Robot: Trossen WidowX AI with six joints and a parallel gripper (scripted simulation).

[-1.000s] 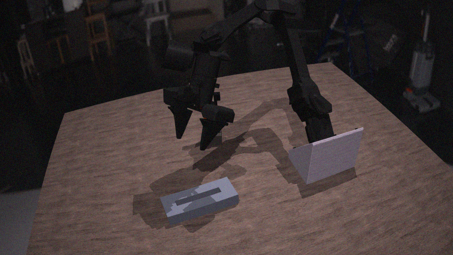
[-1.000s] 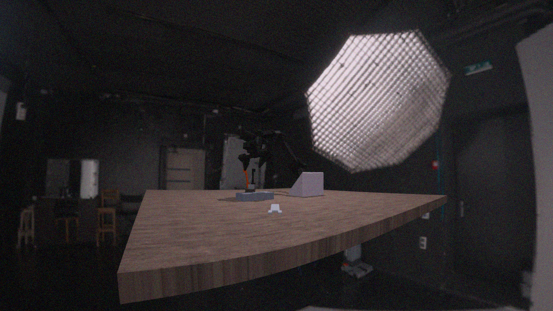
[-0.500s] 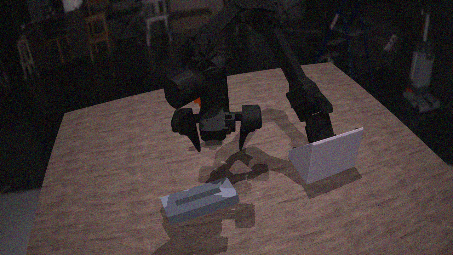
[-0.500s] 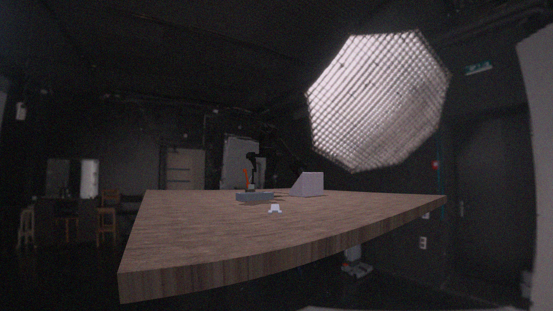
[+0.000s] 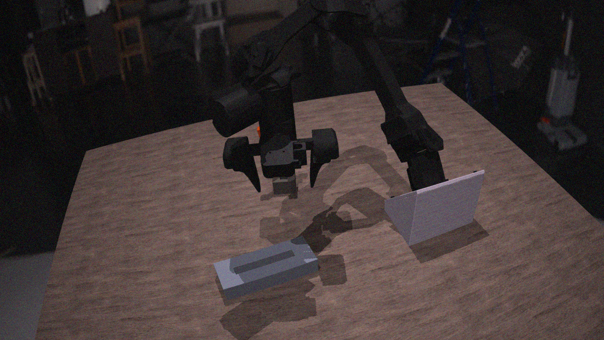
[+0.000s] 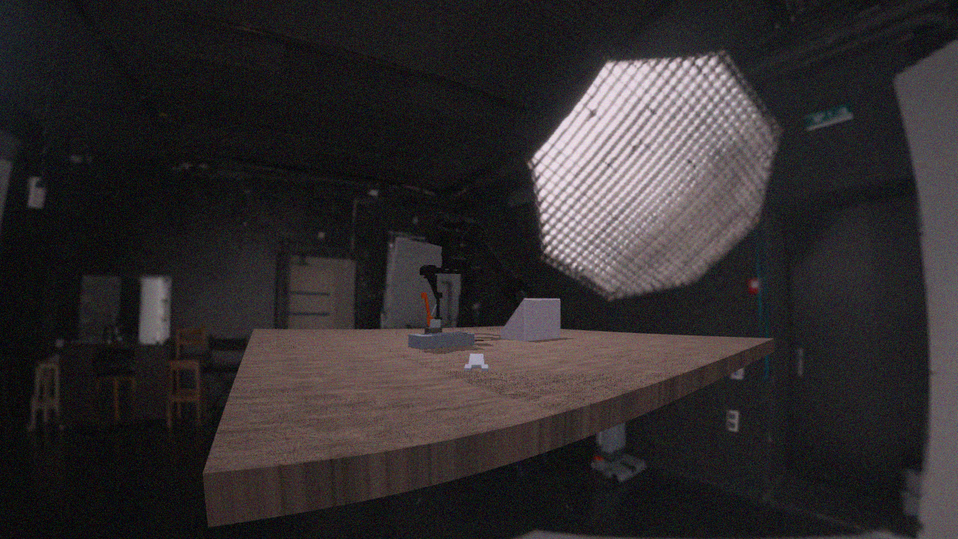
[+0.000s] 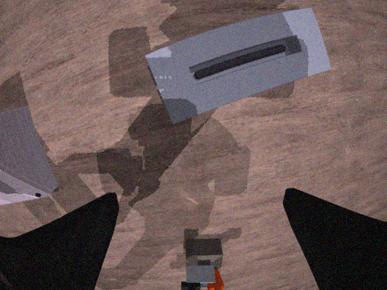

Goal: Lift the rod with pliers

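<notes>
Right now my gripper tip is 19 cm to the left of the orange handle, 3 cm above it and 2 cm short of it. From my gripper tip the other things lie so: dark rod 12 cm below, 8 cm to the left, 6 cm ahead; small grey holster 19 cm to the right, 12 cm below, 1 cm behind; grey block 12 cm below, 8 cm to the left, 6 cm ahead.
</notes>
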